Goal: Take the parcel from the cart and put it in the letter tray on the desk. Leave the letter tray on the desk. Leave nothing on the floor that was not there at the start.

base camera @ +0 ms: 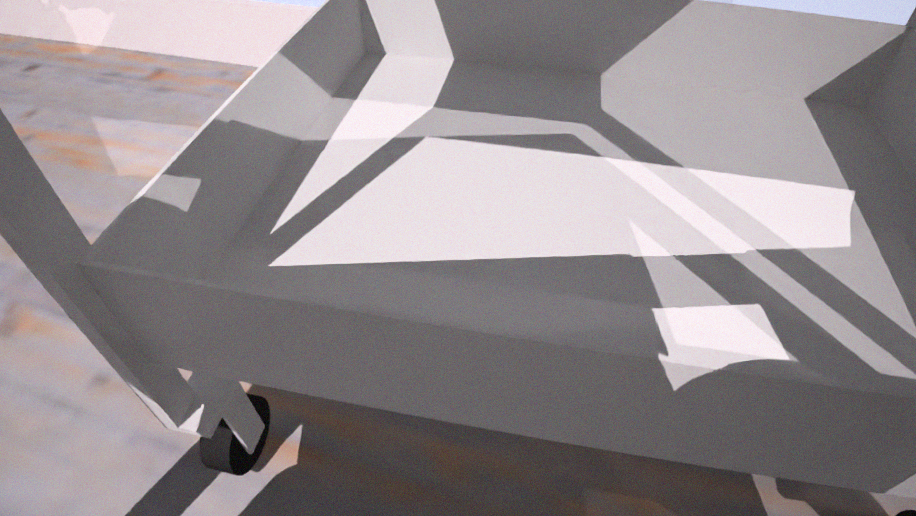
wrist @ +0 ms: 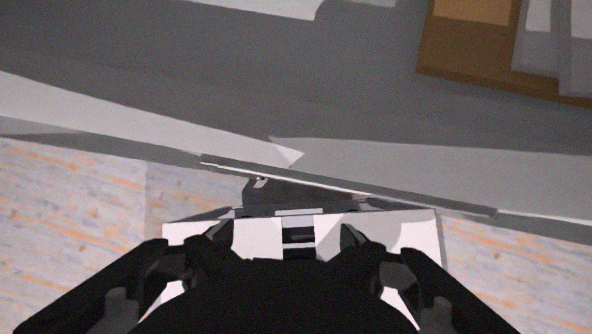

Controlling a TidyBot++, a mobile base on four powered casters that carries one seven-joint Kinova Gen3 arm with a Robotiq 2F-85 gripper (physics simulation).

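Frame: origin at the arm's base, x back, y right, z up, level; metres.
Seen in the pictures: gripper, fingertip midpoint: (wrist: 287,233).
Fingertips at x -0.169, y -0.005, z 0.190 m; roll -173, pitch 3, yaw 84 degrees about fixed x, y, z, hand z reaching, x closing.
Offsets run from my fingertips to a thing's top centre. "spot": to the spot under its first point.
The grey cart (base camera: 397,346) (wrist: 165,65) fills much of the base camera view as a shallow raised-edge tray, and its tray spans the upper part of the wrist view. A brown box-like thing @[spot: dy +0.079, dx -0.087, dz +0.086 m] (wrist: 462,47) with pale grey pieces against it lies on the cart at the upper right of the wrist view, cut off by the frame; I cannot tell whether it is the parcel. My gripper (wrist: 287,233) is open and empty, with its fingers wide apart at the bottom of the wrist view, over my white base. The letter tray and desk do not show.
The cart's near edge lies close against the front of my white base (wrist: 257,237). A black caster wheel @[spot: dy -0.115, dx -0.083, dz -0.550 m] (base camera: 246,439) stands under the cart's left corner, beside a slanting grey leg @[spot: dy -0.134, dx -0.083, dz -0.362 m] (base camera: 48,211). A pale wall (base camera: 192,28) stands at the back left.
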